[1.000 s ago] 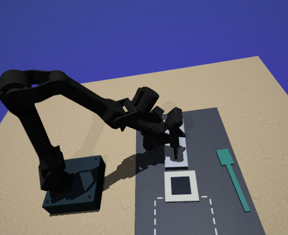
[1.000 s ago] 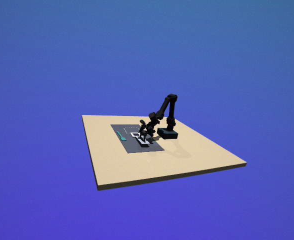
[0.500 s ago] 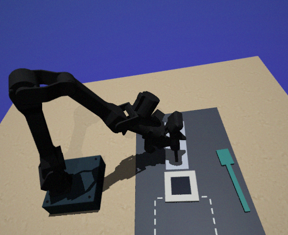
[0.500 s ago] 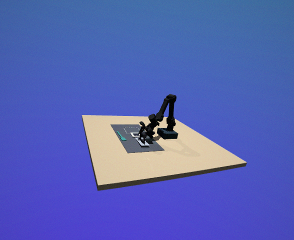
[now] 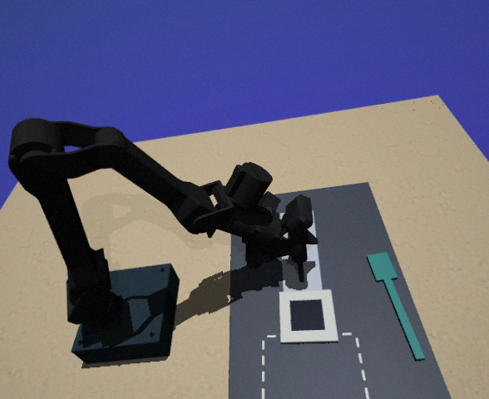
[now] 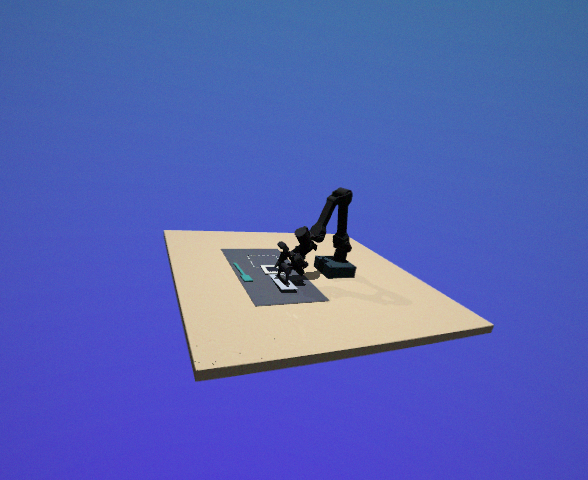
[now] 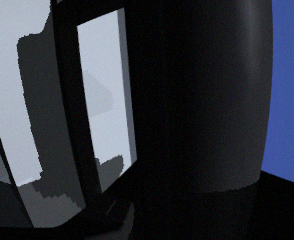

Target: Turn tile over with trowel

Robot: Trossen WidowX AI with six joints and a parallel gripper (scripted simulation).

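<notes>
Now: gripper tip 5 cm past the tile, 11 cm to the left of it and 5 cm above it. Round my gripper tip: teal trowel: 12 cm ahead, 10 cm to the right, 5 cm below; then dark mat: 2 cm behind, 10 cm to the right, 7 cm below.
</notes>
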